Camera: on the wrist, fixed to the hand. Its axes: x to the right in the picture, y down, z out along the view.
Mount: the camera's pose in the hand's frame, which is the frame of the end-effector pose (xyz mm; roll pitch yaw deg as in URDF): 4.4 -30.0 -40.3 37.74 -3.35 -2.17
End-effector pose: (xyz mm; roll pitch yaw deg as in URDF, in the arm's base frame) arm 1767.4 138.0 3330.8 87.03 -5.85 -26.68
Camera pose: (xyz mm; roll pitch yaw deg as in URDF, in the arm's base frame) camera 1791.6 169.1 3299.4 125.00 -3.85 -30.15
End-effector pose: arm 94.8 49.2 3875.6 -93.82 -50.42 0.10
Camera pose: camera 72.5 10.9 3899.8 -60.59 -52.22 5.80
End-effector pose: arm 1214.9 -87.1 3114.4 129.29 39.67 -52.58
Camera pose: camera 1257.7 -60.5 3113.4 165.85 43.46 -54.26
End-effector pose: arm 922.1 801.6 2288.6 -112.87 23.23 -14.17
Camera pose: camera 936.3 771.7 2326.7 -73.54 22.48 -9.92
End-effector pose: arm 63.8 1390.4 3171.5 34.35 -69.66 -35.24
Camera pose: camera 102.3 1360.7 3158.2 82.66 -70.86 -46.53
